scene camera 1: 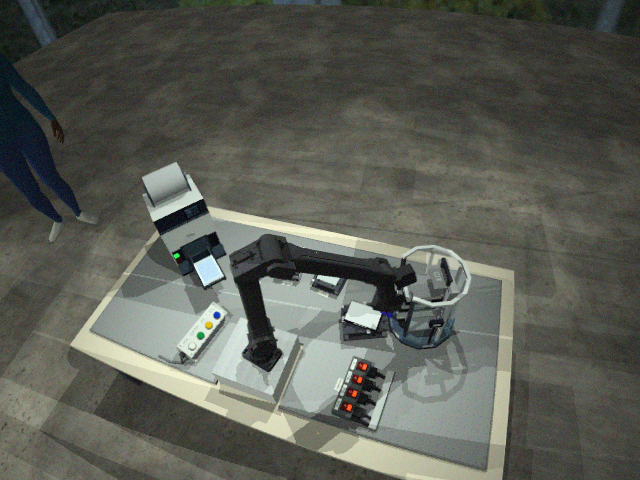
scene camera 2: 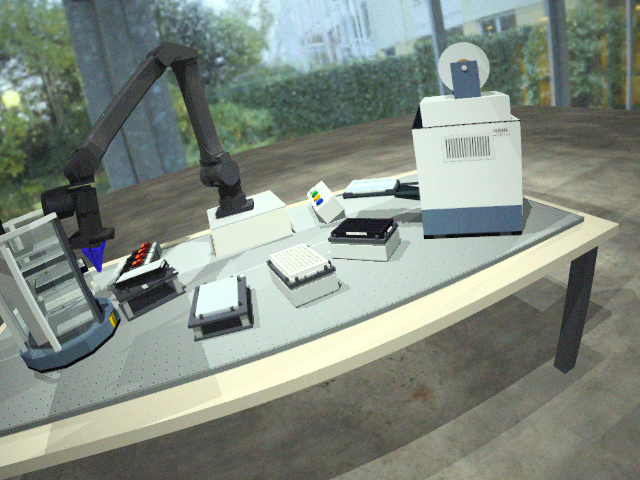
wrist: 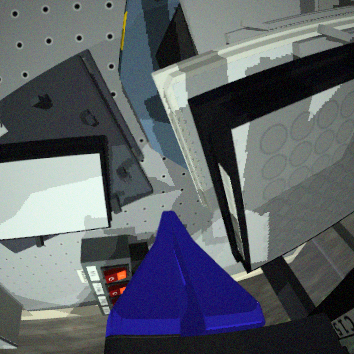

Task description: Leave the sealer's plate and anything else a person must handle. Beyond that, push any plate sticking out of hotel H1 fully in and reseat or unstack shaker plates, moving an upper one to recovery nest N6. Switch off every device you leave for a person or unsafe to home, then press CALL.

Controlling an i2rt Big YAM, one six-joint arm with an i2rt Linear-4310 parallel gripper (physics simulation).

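Places are measured from the arm's base along level axes (x ahead, y left, z up), in centimetres.
Where they show: gripper, fingertip midpoint: (scene camera 1: 390, 316) (scene camera 2: 99, 271) (wrist: 167, 217); arm's base at its link origin: (scene camera 1: 262, 354) (scene camera 2: 235, 210).
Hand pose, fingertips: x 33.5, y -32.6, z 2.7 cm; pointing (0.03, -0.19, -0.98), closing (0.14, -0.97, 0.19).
Observation:
Things, the pixels of their top centre, and the offset from my fingertips. "spot": a spot on its surface instead.
- dark shaker at its top centre: (wrist: 24, 196) (scene camera 2: 140, 273) (scene camera 1: 364, 315) dx -2.1, dy +9.4, dz -3.8 cm
- white-topped plate at its top centre: (wrist: 17, 212) (scene camera 2: 139, 267) (scene camera 1: 363, 313) dx -2.3, dy +9.6, dz -2.4 cm
- sealer at its top centre: (scene camera 2: 453, 45) (scene camera 1: 160, 172) dx -4.6, dy +95.8, dz +34.2 cm
- switch strip at a spot on its surface: (wrist: 116, 276) spot: dx -18.9, dy +1.2, dz -6.4 cm
- button box at its top centre: (scene camera 2: 321, 188) (scene camera 1: 198, 325) dx -36.5, dy +60.8, dz -3.0 cm
- white plate at its top centre: (scene camera 2: 297, 257) dx +8.3, dy +48.7, dz -4.5 cm
- black plate at its top centre: (scene camera 2: 362, 224) dx -1.6, dy +65.4, dz -4.5 cm
My gripper (scene camera 1: 386, 314) (scene camera 2: 98, 267) (wrist: 167, 217), with blue fingers, is shut and empty, pointing down between the hotel (scene camera 1: 467, 279) (scene camera 2: 77, 345) and a dark shaker (scene camera 1: 356, 333) (scene camera 2: 149, 303) (wrist: 55, 92). In the wrist view a black-rimmed panel or plate with faint circles (wrist: 295, 155) is close at right, by the hotel's pale edge. A white-topped plate (scene camera 1: 363, 315) (scene camera 2: 147, 272) (wrist: 55, 197) sits tilted and askew on that shaker. Another plate (scene camera 1: 329, 281) (scene camera 2: 219, 296) lies on a second dark stand. The sealer (scene camera 1: 180, 222) (scene camera 2: 470, 180) has a plate (scene camera 1: 208, 270) (scene camera 2: 372, 186) on its extended tray.
The switch strip (scene camera 1: 355, 387) (scene camera 2: 142, 254) (wrist: 116, 276) shows red-orange lit rockers. A button box (scene camera 1: 204, 330) (scene camera 2: 329, 207) stands near the arm's base. Nests hold a white plate (scene camera 2: 299, 260) and a black plate (scene camera 2: 364, 227). A person (scene camera 1: 31, 155) stands beyond the sealer side.

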